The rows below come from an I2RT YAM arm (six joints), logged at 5 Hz.
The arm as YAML. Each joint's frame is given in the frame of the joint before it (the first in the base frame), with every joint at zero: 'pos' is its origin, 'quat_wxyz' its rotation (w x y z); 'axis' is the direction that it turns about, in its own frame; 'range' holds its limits. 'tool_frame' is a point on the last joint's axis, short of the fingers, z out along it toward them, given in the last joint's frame.
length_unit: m
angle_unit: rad
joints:
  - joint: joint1
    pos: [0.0, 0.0, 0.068]
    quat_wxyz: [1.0, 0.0, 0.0, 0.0]
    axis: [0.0, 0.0, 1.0]
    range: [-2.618, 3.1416]
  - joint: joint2
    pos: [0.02, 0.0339, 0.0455]
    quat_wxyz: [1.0, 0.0, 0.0, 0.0]
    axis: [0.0, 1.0, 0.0]
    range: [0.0, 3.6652]
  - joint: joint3
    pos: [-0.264, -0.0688, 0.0]
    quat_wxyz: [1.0, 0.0, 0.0, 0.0]
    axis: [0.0, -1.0, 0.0]
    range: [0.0, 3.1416]
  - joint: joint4
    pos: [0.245, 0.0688, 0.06]
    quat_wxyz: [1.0, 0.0, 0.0, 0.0]
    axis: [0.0, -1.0, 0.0]
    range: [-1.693, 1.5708]
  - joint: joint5
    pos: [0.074, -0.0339, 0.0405]
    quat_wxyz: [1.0, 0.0, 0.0, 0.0]
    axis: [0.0, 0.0, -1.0]
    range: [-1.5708, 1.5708]
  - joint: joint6
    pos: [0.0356, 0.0, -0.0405]
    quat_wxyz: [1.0, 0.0, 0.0, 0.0]
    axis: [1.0, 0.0, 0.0]
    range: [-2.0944, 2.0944]
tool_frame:
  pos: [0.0, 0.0, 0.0]
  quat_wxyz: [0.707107, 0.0, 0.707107, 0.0]
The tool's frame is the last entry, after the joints.
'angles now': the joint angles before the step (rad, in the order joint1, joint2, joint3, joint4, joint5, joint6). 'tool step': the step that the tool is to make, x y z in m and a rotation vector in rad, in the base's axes. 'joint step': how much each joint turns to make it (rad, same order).
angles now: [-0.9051, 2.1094, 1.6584, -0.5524, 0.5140, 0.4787]
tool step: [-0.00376, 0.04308, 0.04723, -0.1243, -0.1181, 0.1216]
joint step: [0.0521, -0.2299, -0.1885, 0.1549, -0.0521, -0.0538]
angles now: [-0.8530, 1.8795, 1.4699, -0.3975, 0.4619, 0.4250]
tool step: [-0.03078, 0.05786, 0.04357, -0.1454, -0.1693, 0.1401]
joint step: [0.0323, -0.3201, -0.2715, 0.1932, -0.1013, -0.0506]
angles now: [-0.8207, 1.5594, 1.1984, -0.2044, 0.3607, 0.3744]
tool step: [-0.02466, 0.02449, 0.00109, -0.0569, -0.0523, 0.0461]
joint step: [-0.0091, -0.1497, -0.1631, 0.1004, -0.0478, -0.0293]
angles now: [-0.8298, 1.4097, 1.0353, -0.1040, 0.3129, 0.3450]
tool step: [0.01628, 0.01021, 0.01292, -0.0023, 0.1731, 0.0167]
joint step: [0.0688, 0.0278, 0.1048, -0.1649, 0.1075, -0.0884]
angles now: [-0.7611, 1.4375, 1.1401, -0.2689, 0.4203, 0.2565]
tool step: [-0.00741, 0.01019, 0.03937, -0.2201, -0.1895, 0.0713]
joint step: [0.0018, -0.1030, -0.0465, 0.2552, -0.0521, -0.0586]
